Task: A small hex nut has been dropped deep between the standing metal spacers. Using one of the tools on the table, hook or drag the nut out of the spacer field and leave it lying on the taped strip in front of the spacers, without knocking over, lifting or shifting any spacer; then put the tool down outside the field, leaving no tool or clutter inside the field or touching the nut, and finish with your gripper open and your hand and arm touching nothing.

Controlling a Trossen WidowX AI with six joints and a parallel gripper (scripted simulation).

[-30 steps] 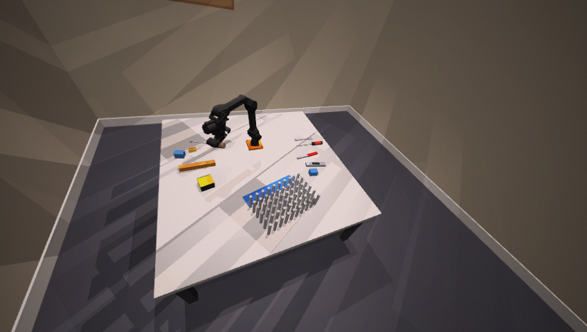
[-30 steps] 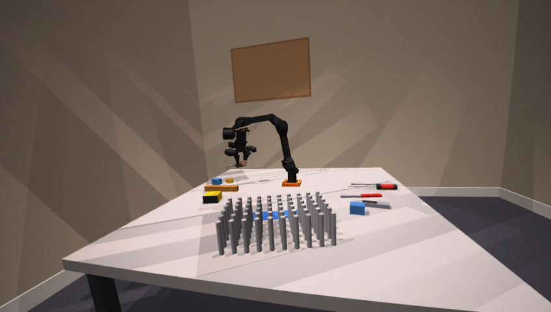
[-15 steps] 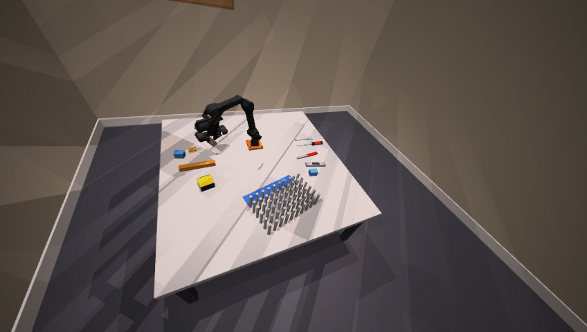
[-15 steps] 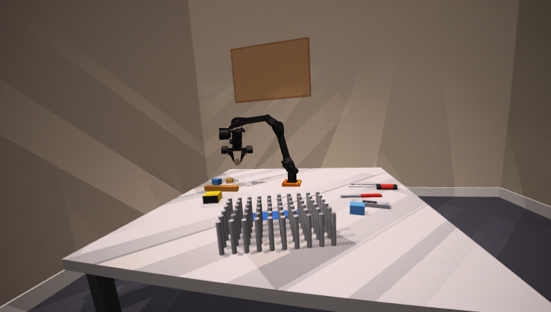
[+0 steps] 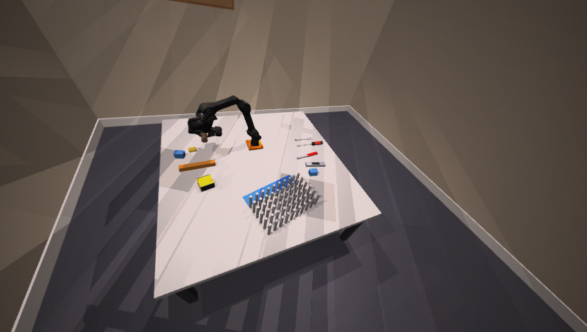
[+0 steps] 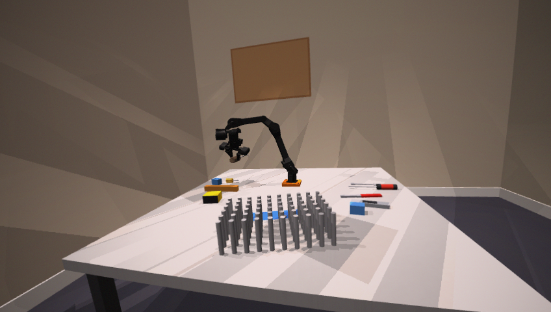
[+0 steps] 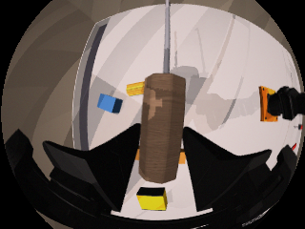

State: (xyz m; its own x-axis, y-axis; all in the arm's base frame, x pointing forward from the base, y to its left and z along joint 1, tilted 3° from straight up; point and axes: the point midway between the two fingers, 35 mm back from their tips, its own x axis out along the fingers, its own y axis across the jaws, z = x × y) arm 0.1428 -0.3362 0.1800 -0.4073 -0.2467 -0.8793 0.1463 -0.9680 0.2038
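Right now my gripper tip is 10 cm past the wooden-handled tool and 1 cm to the left of it. Round my gripper tip: orange bar 10 cm ahead, 5 cm to the right, 17 cm below; then black block 26 cm ahead, 1 cm to the left, 16 cm below; then short orange-handled tool 6 cm behind, 10 cm to the right, 17 cm below.
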